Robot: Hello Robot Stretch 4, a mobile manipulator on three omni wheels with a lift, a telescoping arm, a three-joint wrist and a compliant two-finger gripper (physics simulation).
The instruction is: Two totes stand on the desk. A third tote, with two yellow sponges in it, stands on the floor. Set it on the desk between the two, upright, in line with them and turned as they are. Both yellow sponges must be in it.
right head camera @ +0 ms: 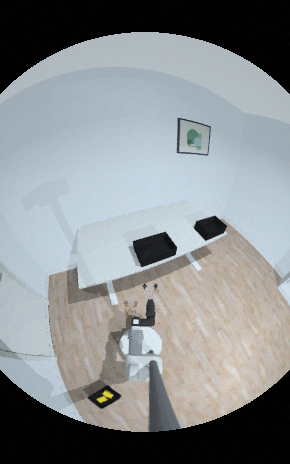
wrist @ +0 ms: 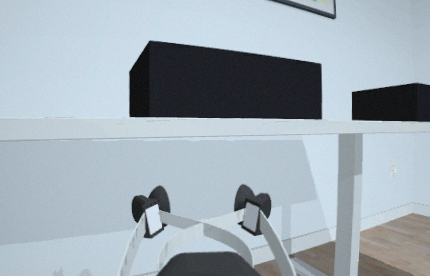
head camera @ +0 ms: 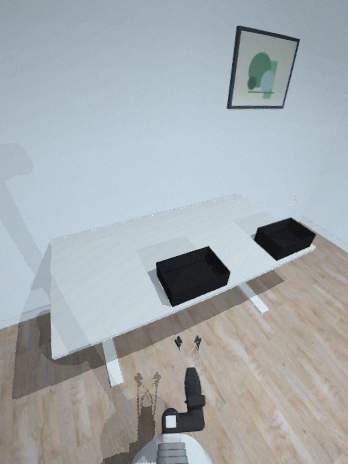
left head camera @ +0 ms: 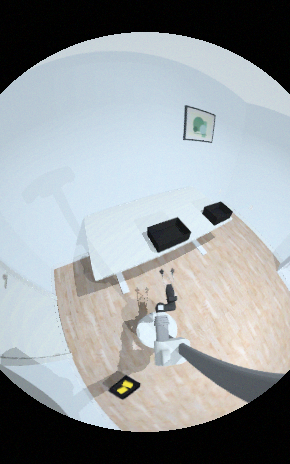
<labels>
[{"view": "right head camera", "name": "black tote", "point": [153,248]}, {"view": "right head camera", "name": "white desk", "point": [105,251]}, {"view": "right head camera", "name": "framed picture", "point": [193,137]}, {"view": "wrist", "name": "my gripper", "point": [201,201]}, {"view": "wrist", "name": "black tote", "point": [168,80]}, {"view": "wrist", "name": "white desk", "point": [350,133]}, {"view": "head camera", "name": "black tote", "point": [283,238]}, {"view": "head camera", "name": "black tote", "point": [184,277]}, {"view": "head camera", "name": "white desk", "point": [104,283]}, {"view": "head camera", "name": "framed picture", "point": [262,65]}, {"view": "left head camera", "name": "black tote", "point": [165,234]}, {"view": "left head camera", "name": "white desk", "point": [117,239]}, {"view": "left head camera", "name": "framed picture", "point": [198,125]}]
</labels>
